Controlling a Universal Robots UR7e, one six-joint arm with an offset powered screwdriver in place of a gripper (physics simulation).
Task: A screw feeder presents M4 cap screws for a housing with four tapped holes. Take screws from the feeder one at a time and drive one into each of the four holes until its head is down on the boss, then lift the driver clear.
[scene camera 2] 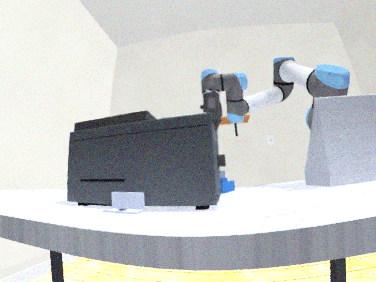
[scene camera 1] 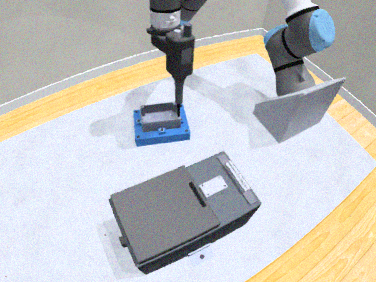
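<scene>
The grey open-topped housing sits in a blue fixture in scene camera 1; in scene camera 2 part of the fixture shows past the feeder's right edge. My screwdriver stands upright with its tip down at the housing's right side, near the back right corner. The tip and any screw on it are too small and blurred to tell, and so are the tapped holes. The dark screw feeder stands in front of the fixture. In scene camera 2 the feeder hides the tip.
A grey angled panel stands to the right of the fixture, in front of the arm's base. A small light bracket stands at the feeder's front side. The table's wooden edge curves round the right.
</scene>
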